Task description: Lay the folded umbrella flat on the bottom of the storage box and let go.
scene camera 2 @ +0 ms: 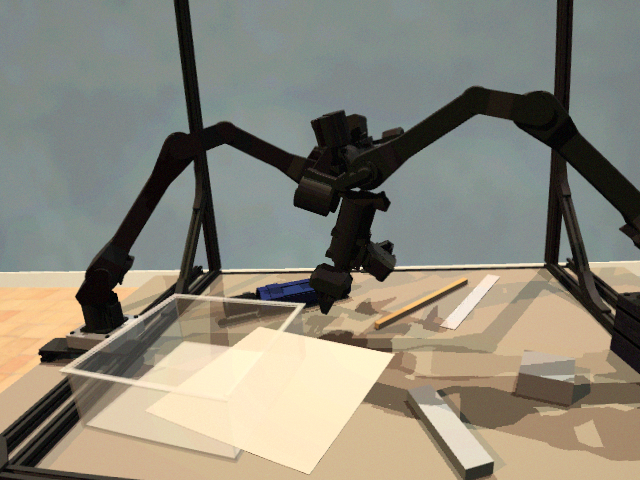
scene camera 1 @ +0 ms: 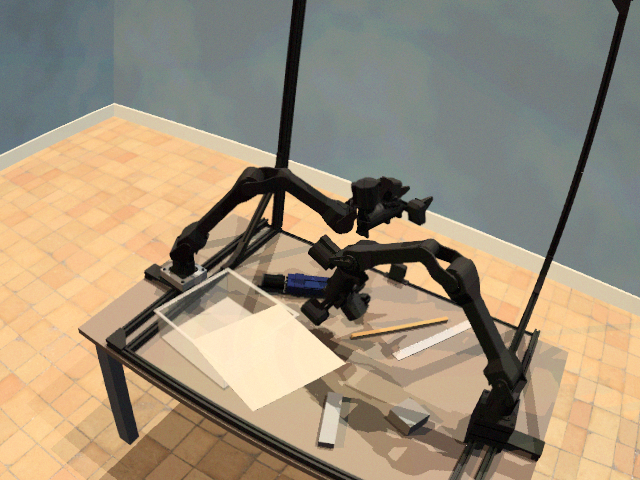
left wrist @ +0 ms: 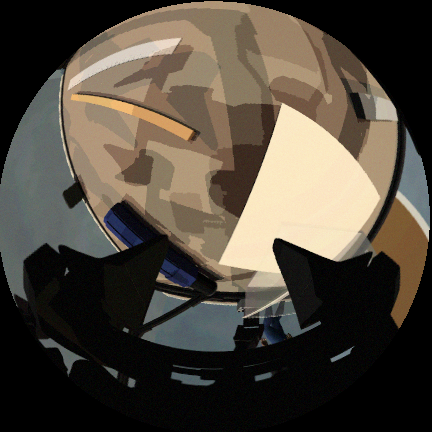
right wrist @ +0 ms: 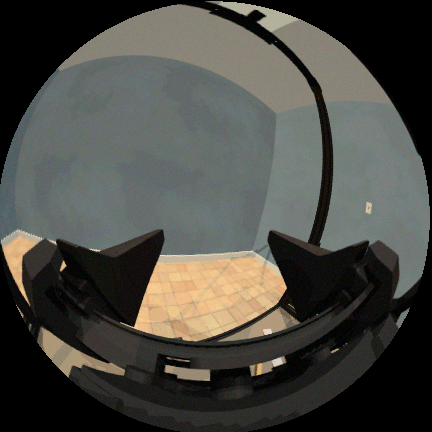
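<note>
The folded umbrella (scene camera 1: 306, 283) (scene camera 2: 281, 292) (left wrist: 134, 230), blue with a black end, lies on the table behind the storage box. The clear storage box (scene camera 1: 261, 290) (scene camera 2: 144, 384) stands open-topped at the left, and no umbrella shows inside it. My left gripper (scene camera 1: 334, 312) (scene camera 2: 356, 289) (left wrist: 222, 242) is open and empty, pointing down above the table, to the right of the box. It hides the umbrella's right end in both scene views. My right gripper (scene camera 1: 419, 194) (right wrist: 216, 235) is open and empty, high above the back of the table. In scene camera 2 the left arm partly hides it.
A cream sheet (scene camera 1: 279, 356) (scene camera 2: 320, 392) (left wrist: 310, 185) reaches from the box rightward. An orange bar (scene camera 1: 398, 328) (scene camera 2: 421, 303) and a white ruler (scene camera 1: 434, 341) (scene camera 2: 471, 302) lie right of the grippers. A long grey block (scene camera 1: 330, 413) (scene camera 2: 449, 428) and a squarer block (scene camera 1: 408, 413) (scene camera 2: 546, 377) lie nearer the front.
</note>
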